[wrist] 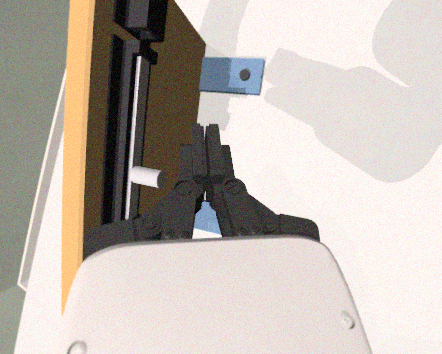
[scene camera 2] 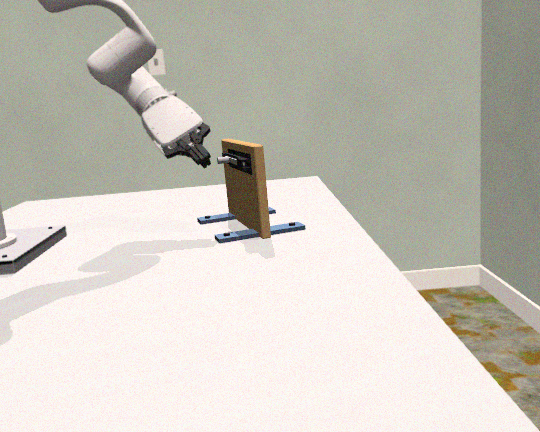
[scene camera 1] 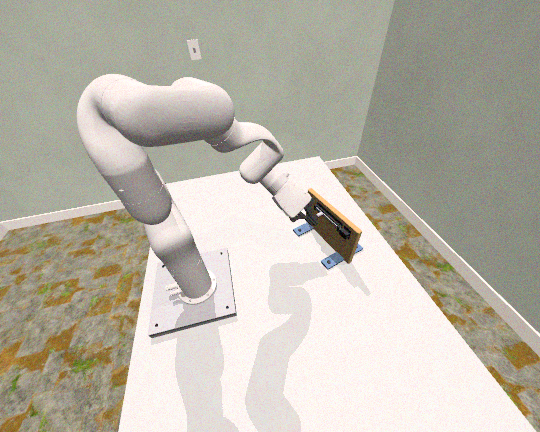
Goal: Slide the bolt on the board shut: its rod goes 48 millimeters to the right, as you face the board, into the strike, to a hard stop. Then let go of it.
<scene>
I see a wooden board (scene camera 2: 247, 198).
The wooden board shows as well in the wrist view (wrist: 89, 40) and in scene camera 1 (scene camera 1: 345, 249).
</scene>
